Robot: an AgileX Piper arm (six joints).
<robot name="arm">
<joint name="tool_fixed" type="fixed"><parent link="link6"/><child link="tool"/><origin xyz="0 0 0" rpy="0 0 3.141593"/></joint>
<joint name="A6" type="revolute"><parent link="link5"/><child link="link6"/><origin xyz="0 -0.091 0" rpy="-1.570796 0 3.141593"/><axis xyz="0 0 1"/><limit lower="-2.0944" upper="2.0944"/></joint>
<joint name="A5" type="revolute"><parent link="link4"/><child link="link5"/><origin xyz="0 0 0" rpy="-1.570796 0 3.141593"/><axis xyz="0 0 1"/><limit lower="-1.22" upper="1.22"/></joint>
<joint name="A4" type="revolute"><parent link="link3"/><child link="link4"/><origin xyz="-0.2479 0.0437 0" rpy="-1.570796 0 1.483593"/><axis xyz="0 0 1"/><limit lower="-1.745" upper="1.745"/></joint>
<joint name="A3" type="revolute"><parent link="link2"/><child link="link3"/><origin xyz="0.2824 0.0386 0" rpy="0 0 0"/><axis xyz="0 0 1"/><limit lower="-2.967" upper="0"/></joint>
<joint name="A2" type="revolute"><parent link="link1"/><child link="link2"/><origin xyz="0 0 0" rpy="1.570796 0 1.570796"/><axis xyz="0 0 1"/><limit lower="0" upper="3.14"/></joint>
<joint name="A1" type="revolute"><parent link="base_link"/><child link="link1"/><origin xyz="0 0 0.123" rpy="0 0 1.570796"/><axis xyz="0 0 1"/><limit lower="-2.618" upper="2.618"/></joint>
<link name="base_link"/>
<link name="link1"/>
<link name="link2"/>
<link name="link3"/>
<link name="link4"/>
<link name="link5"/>
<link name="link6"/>
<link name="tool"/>
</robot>
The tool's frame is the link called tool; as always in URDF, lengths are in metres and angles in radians.
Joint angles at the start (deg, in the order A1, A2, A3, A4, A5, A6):
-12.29 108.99 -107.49 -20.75 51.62 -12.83
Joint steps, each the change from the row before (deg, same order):
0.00 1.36 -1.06 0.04 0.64 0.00
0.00 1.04 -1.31 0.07 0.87 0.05
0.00 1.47 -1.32 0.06 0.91 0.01
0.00 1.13 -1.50 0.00 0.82 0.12
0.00 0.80 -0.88 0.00 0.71 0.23
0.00 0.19 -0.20 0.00 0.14 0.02
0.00 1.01 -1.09 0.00 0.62 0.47
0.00 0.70 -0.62 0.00 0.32 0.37
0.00 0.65 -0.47 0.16 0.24 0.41
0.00 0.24 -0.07 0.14 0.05 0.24
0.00 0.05 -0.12 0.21 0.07 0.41
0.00 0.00 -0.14 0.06 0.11 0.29
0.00 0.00 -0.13 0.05 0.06 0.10
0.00 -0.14 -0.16 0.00 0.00 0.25
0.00 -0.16 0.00 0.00 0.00 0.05
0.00 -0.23 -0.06 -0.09 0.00 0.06
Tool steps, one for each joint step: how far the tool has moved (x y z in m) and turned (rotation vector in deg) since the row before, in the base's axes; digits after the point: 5 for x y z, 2 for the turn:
0.00494 -0.00126 -0.00539 0.24 0.87 -0.22
0.00349 -0.00098 -0.00191 0.23 0.49 -0.34
0.00499 -0.00132 -0.00535 0.30 0.96 -0.32
0.00383 -0.00111 -0.00171 0.17 0.34 -0.37
0.00242 -0.00076 -0.00235 0.27 0.47 -0.42
0.00060 -0.00018 -0.00059 0.04 0.11 -0.06
0.00334 -0.00093 -0.00290 0.37 0.29 -0.56
0.00236 -0.00062 -0.00267 0.28 0.22 -0.39
0.00224 -0.00036 -0.00309 0.46 0.19 -0.38
0.00084 -0.00002 -0.00170 0.31 0.08 -0.19
0.00021 0.00020 0.00007 0.42 -0.22 -0.32
-0.00005 0.00006 0.00061 0.20 -0.17 -0.25
0.00000 0.00005 0.00061 0.09 -0.12 -0.09
-0.00041 0.00009 0.00199 0.07 -0.39 -0.19
-0.00056 0.00012 0.00130 -0.01 -0.18 -0.04
-0.00081 0.00006 0.00223 -0.12 -0.29 -0.05

